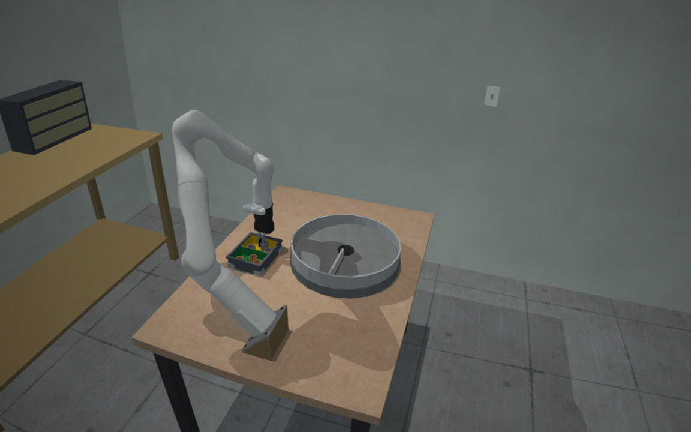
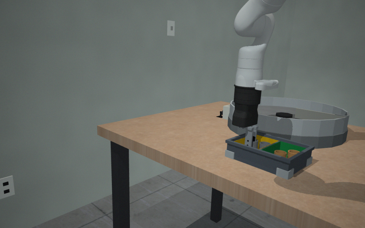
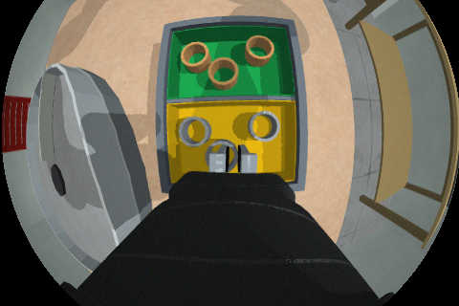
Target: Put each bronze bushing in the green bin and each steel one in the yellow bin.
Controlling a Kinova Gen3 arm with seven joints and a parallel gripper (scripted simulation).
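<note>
Now: hand 60 mm past the bin tray, 10 mm to the left of it and 10 mm above it. From my hand the other things lie so: grey turntable (330 mm to the right, 90 mm ahead, 10 mm above).
</note>
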